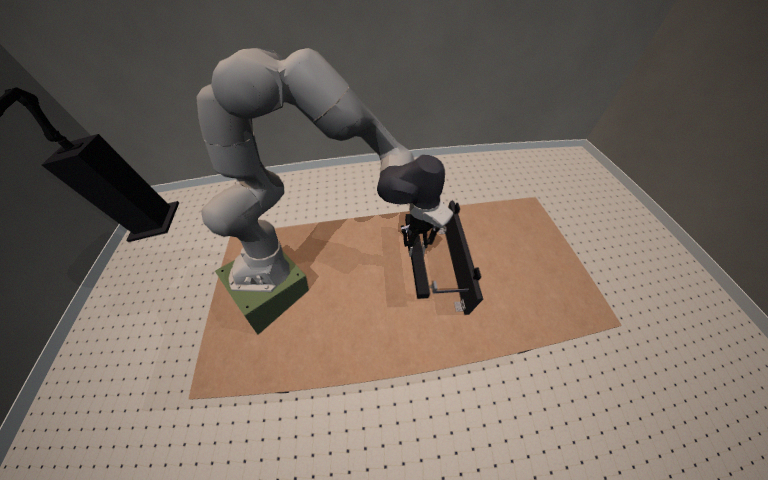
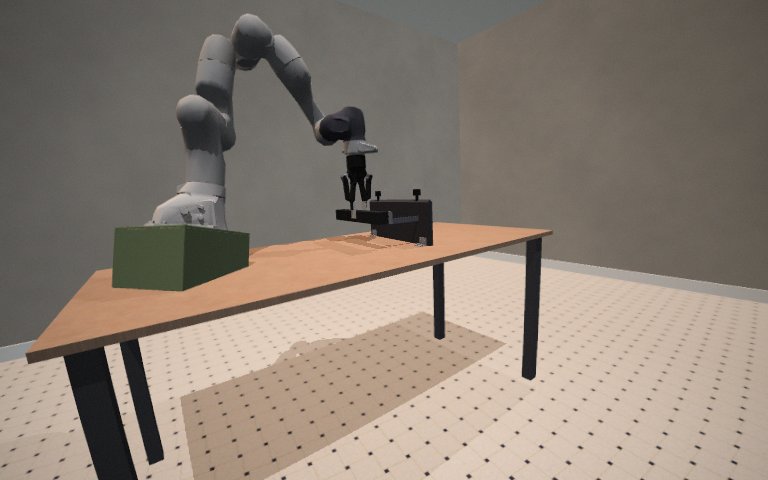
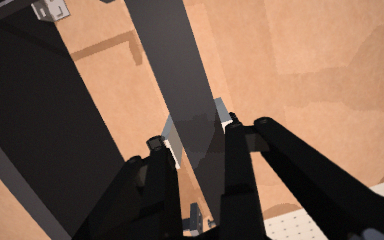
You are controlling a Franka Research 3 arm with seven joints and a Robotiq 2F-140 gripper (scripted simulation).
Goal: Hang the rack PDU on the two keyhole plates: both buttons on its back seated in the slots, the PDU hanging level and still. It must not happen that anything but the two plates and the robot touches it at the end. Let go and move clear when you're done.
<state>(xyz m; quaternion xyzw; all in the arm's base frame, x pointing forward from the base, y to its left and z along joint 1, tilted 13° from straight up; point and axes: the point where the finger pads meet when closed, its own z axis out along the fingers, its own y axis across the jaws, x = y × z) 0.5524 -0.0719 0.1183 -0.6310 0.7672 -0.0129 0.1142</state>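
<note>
Right now the rack PDU is 20 mm ahead of my hand and 20 mm below it. From my hand the other things lie so: black upright panel 180 mm ahead, 40 mm to the right, 60 mm below.
</note>
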